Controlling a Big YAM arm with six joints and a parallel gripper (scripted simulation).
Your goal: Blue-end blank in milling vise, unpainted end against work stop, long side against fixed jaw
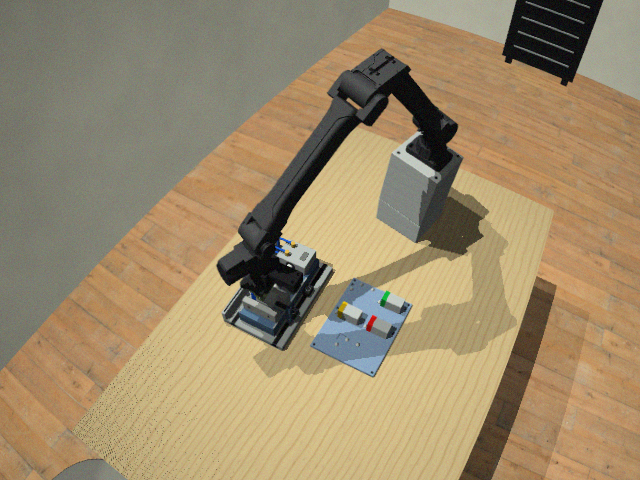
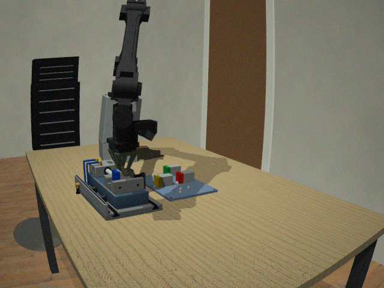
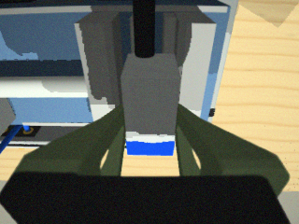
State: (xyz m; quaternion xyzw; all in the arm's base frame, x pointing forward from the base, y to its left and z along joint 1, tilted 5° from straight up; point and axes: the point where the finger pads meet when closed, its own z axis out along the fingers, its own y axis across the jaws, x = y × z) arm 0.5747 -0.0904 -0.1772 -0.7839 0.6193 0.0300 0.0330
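Now: the fixed jaw 2 cm ahead of my hand, 1 cm to the left of it and 4 cm below it. Round my hand: light blue plate (15 cm behind, 22 cm to the left, 11 cm below); then yellow-ended blank (15 cm behind, 18 cm to the left, 9 cm below); then black work stop rod (2 cm behind, 5 cm to the left, 3 cm below).
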